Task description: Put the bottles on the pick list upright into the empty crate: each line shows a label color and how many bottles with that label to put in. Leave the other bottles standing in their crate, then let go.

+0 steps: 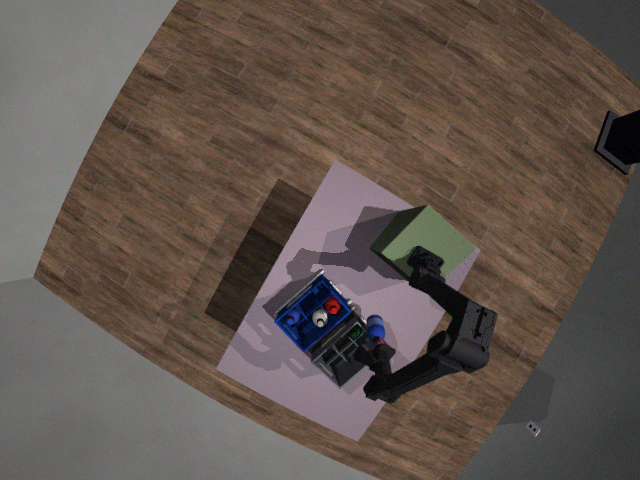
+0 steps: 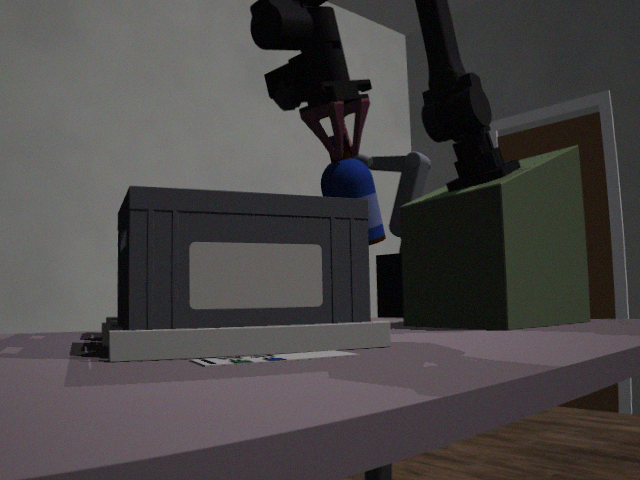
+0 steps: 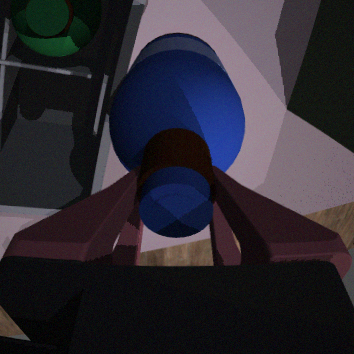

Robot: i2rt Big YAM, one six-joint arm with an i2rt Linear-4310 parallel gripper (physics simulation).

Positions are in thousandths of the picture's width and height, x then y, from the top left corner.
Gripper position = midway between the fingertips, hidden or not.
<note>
I see my gripper (image 2: 541,330) and a blue bottle (image 2: 545,370).
My gripper also shows in image 3 (image 3: 496,499).
</note>
